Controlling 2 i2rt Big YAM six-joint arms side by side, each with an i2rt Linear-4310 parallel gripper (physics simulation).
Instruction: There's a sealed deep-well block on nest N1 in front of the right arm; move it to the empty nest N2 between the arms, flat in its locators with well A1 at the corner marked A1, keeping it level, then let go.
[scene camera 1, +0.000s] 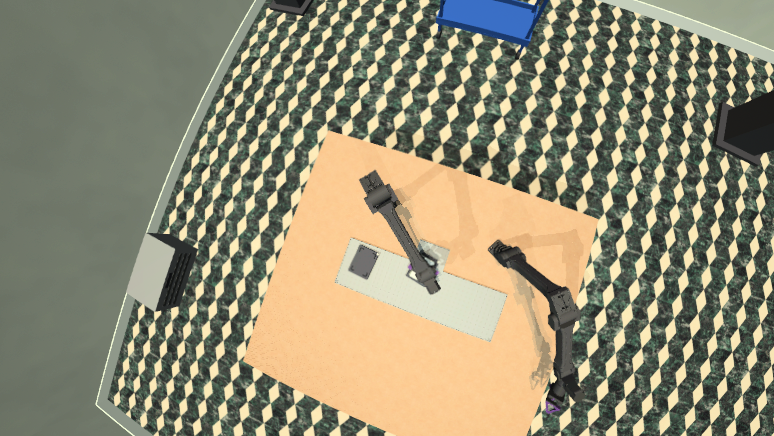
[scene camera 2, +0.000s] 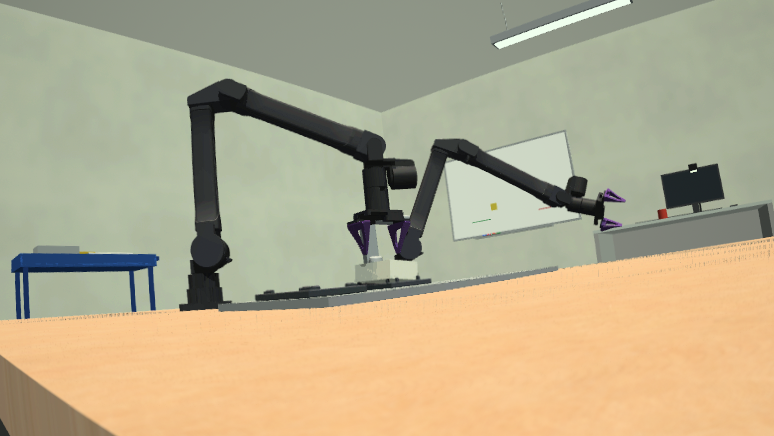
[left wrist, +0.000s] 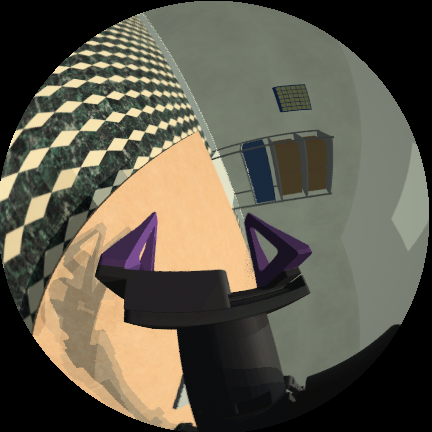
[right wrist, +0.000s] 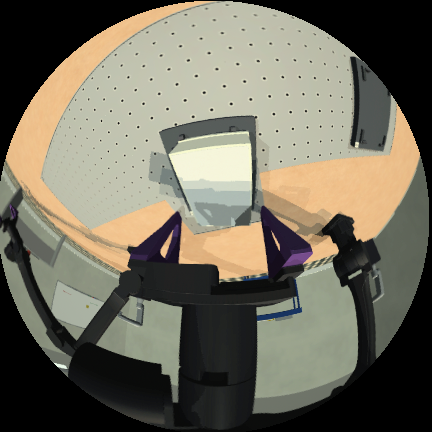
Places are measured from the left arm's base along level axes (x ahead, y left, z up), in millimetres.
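Pixels of known places: left gripper, fingertip midpoint: (scene camera 1: 549, 406) (scene camera 2: 623, 213) (left wrist: 202, 216); right gripper, fingertip midpoint: (scene camera 2: 382, 254) (right wrist: 219, 211); left arm's base, origin of the base link: (scene camera 1: 499, 252); right arm's base, origin of the base link: (scene camera 2: 206, 309) (right wrist: 337, 223).
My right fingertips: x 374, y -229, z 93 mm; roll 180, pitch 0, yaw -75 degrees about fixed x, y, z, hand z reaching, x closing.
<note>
Ahead of a thing's pixels: the offset from my right fingertips to its middle. Level surfaces: height alone.
The pale deep-well block @[dx +6, dy +1, dz -43 mm] (scene camera 2: 399, 269) (right wrist: 215, 167) sits, looking level, on the dark nest plate @[dx +4, dy +6, dz -69 mm] (scene camera 2: 422, 281) (right wrist: 209, 124) between the arms. In scene camera 1 the right arm mostly hides it. The A1 mark cannot be read. The other dark nest @[dx +226, dy -238, dz -71 mm] (scene camera 1: 363, 261) (scene camera 2: 308, 293) (right wrist: 372, 107), in front of the right arm, is empty. My right gripper (scene camera 2: 382, 254) (right wrist: 219, 211) is open and points down, fingertips about at the block's top height, near its end toward the arm bases. My left gripper (scene camera 1: 553, 406) (scene camera 2: 622, 212) (left wrist: 202, 216) is open and empty, far off to the side.
A perforated light board @[dz -80 mm] (scene camera 1: 465, 303) (right wrist: 210, 75) lies under both nests on the wooden table @[dz -93 mm] (scene camera 1: 314, 324) (scene camera 2: 379, 368). A pale upright stand (scene camera 2: 373, 238) shows behind the right fingers. The left arm reaches past the table's edge. A blue cart (scene camera 1: 482, 21) (scene camera 2: 81, 262) stands beyond the table.
</note>
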